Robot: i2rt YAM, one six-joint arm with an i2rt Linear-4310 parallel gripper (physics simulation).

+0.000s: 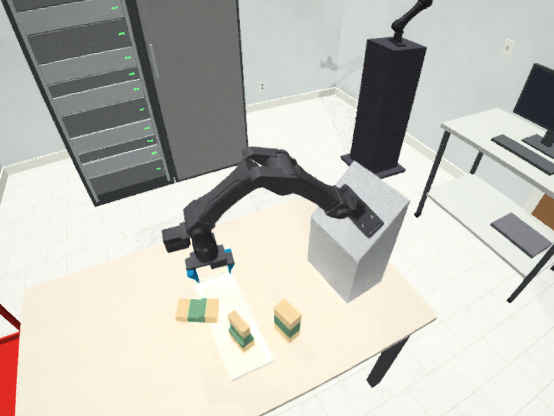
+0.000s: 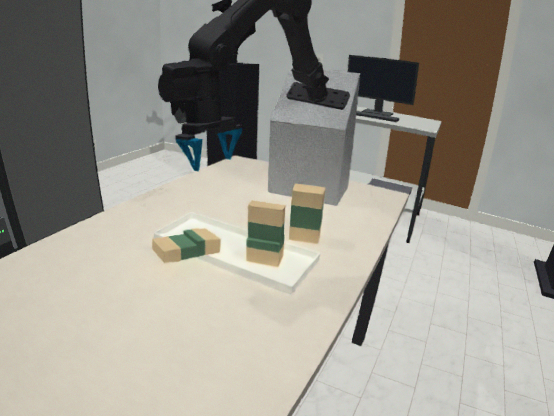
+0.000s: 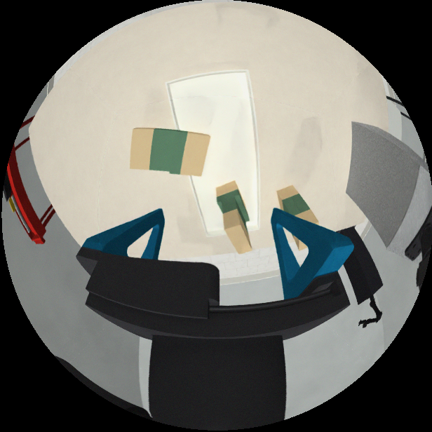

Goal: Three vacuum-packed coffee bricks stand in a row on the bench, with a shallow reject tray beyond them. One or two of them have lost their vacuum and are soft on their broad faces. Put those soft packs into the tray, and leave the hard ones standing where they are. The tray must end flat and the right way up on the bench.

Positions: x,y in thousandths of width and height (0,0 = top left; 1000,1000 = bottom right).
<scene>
The gripper shows in image 1 (387,667), in image 2 (384,395) and in image 3 (503,494). A white tray shows in image 1 (402,689), in image 2 (537,633) and in image 3 (510,242).
</scene>
